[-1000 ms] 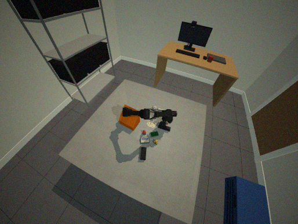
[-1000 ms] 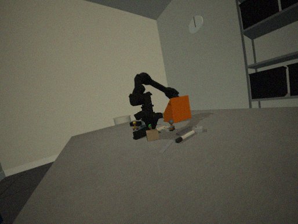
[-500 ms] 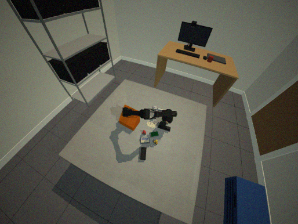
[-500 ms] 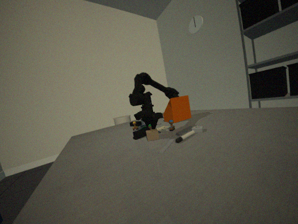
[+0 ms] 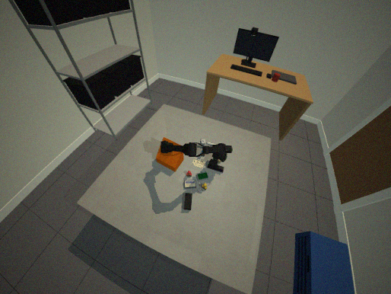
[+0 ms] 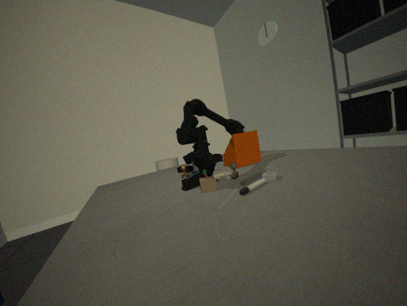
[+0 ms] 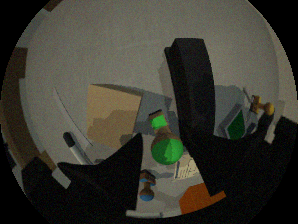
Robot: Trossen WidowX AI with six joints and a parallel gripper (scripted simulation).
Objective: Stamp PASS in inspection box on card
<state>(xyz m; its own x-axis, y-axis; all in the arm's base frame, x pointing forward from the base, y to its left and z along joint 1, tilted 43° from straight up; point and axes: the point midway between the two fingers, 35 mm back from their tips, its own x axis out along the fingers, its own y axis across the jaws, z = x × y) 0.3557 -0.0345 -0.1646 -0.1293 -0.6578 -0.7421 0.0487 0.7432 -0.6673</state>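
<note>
Now: the green-knobbed pass stamp 1 cm below my gripper tip. From my gripper tip the other things lie so: blue-knobbed stamp: 12 cm behind, 5 cm to the left, 1 cm below; then tan block: 5 cm to the left, 3 cm ahead, 1 cm below; then black block: 4 cm to the right, 3 cm ahead, 1 cm below.
</note>
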